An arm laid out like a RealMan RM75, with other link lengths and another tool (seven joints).
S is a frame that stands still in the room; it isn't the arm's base.
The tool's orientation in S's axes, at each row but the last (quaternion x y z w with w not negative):
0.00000 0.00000 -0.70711 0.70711
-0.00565 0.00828 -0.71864 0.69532
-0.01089 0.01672 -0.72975 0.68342
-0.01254 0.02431 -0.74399 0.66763
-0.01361 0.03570 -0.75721 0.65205
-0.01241 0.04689 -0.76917 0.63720
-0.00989 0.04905 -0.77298 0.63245
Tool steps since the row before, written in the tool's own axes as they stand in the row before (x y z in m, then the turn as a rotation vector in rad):
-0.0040 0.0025 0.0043 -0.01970 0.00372 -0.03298
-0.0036 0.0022 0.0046 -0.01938 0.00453 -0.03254
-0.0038 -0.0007 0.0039 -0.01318 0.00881 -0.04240
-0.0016 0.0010 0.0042 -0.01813 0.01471 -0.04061
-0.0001 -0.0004 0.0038 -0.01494 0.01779 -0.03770
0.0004 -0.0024 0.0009 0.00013 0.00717 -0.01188
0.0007 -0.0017 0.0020 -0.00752 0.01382 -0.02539
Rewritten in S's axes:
0.0025 0.0040 0.0043 0.00372 0.01970 -0.03298
0.0024 0.0035 0.0046 0.00453 0.01935 -0.03256
-0.0003 0.0038 0.0040 0.00801 0.01298 -0.04262
0.0014 0.0014 0.0042 0.01449 0.01723 -0.04108
-0.0001 0.0000 0.0038 0.01725 0.01352 -0.03848
-0.0024 0.0000 0.0011 0.00606 -0.00077 -0.01246
-0.0016 -0.0005 0.0021 0.01304 0.00627 -0.02613

